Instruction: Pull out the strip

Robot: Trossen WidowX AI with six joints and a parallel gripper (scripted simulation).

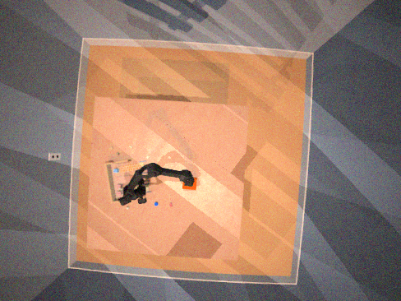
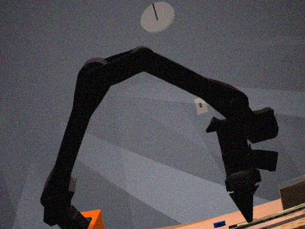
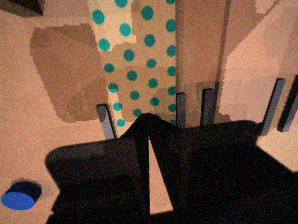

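Now: the small blue disc 100 mm behind my gripper tip and 120 mm to the left of it.
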